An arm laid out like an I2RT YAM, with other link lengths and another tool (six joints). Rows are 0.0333 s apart.
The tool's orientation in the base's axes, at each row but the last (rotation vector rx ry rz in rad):
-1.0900, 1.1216, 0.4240
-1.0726, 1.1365, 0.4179
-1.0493, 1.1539, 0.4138
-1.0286, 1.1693, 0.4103
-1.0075, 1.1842, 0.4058
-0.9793, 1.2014, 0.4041
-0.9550, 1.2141, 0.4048
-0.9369, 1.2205, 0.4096
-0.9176, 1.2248, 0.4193
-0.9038, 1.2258, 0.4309
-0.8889, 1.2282, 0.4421
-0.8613, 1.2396, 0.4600
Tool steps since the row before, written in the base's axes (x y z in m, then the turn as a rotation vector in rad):
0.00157, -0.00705, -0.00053, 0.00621, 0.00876, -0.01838
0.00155, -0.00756, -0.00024, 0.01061, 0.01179, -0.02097
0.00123, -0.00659, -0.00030, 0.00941, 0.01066, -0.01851
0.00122, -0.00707, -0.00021, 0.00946, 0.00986, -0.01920
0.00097, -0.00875, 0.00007, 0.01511, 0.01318, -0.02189
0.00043, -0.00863, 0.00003, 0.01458, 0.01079, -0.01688
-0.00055, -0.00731, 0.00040, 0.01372, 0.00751, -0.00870
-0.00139, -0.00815, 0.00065, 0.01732, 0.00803, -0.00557
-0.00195, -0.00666, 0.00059, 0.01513, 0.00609, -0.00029
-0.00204, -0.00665, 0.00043, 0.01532, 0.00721, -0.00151
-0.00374, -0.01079, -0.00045, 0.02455, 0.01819, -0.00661
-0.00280, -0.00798, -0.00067, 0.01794, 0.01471, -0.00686
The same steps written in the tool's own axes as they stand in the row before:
0.00273, -0.00412, -0.00529, 0.01675, 0.00817, 0.01029
0.00259, -0.00459, -0.00564, 0.02016, 0.00753, 0.01511
0.00226, -0.00401, -0.00488, 0.01775, 0.00674, 0.01357
0.00227, -0.00440, -0.00520, 0.01857, 0.00660, 0.01292
0.00228, -0.00535, -0.00661, 0.02234, 0.00539, 0.01879
0.00203, -0.00506, -0.00670, 0.01813, 0.00238, 0.01673
0.00100, -0.00391, -0.00613, 0.01104, -0.00214, 0.01392
0.00060, -0.00397, -0.00726, 0.00925, -0.00563, 0.01668
0.00008, -0.00274, -0.00640, 0.00401, -0.00716, 0.01410
0.00012, -0.00264, -0.00645, 0.00501, -0.00620, 0.01501
0.00100, -0.00364, -0.01079, 0.01089, -0.00450, 0.02896
0.00093, -0.00267, -0.00800, 0.00968, -0.00178, 0.02210

